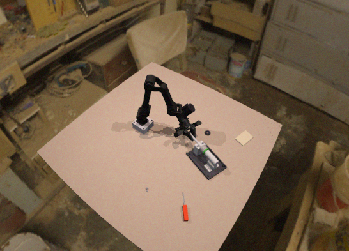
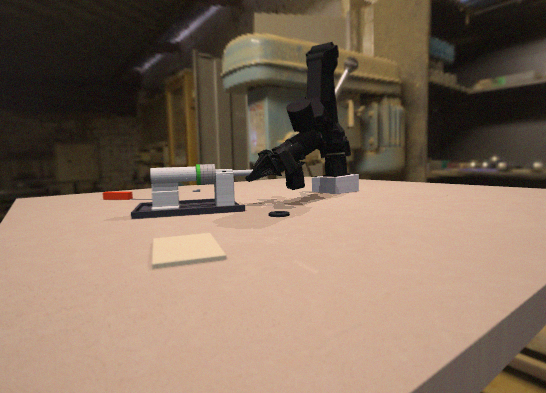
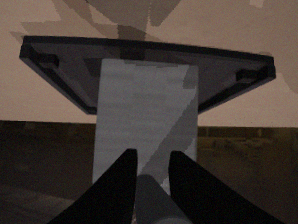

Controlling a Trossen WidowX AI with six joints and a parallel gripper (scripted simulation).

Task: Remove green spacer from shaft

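Now: the grey shaft 5 cm ahead of my gripper tip, 2 cm above it and 1 cm to the right of it. Also, from my gripper tip: tan square pad 29 cm to the left, 24 cm ahead, 6 cm below; black washer 15 cm to the left, 6 cm below, 1 cm ahead; green spacer 11 cm ahead, 3 cm to the right, 2 cm above.
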